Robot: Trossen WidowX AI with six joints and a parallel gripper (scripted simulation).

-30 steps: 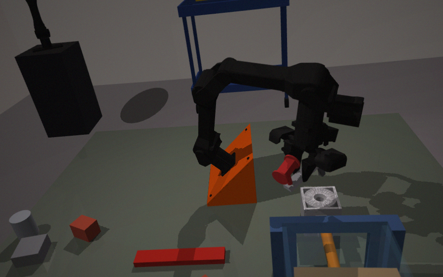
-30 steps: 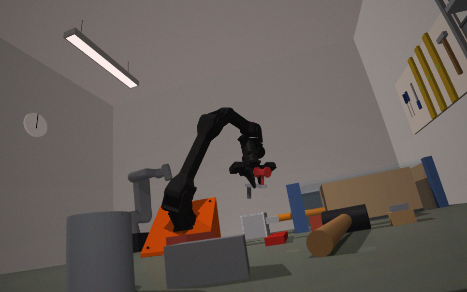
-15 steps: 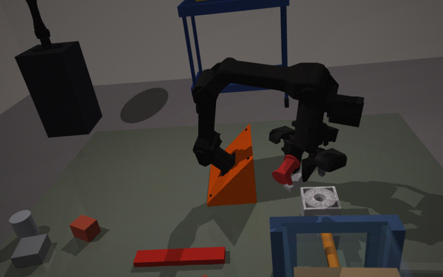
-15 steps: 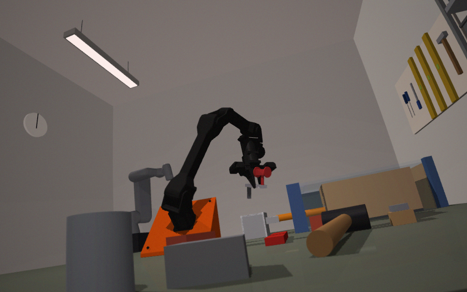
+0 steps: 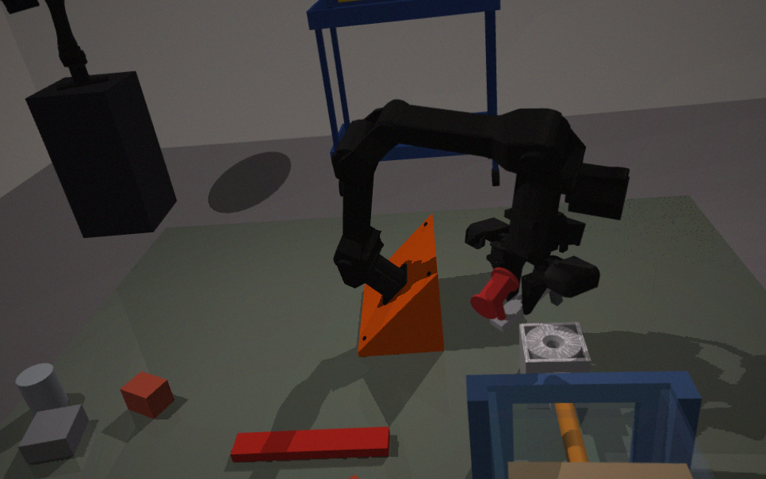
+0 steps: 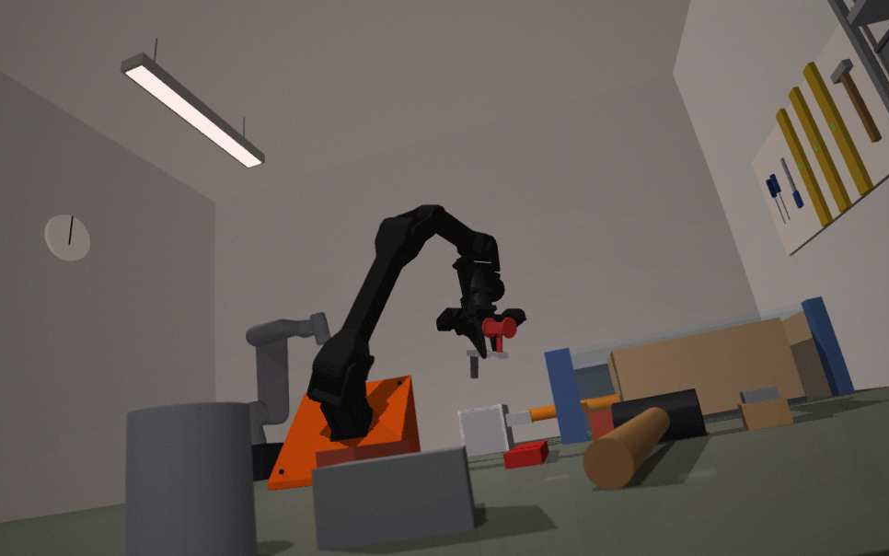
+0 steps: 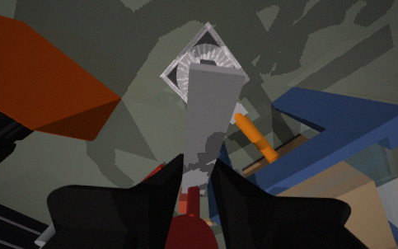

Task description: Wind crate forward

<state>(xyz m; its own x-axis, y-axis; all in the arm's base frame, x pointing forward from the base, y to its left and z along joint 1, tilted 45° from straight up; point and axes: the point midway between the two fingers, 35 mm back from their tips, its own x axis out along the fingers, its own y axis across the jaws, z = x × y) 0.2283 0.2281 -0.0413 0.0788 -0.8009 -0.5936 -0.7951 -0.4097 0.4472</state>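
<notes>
Now: gripper tip 20 mm below the grey crank arm. Also, from my gripper tip: frame: 120 mm ahead, 50 mm to the left, 70 mm below; grey winch: 50 mm behind, 50 mm to the left, 150 mm below; red knob: 30 mm ahead, 30 mm to the right, 40 mm above.
</notes>
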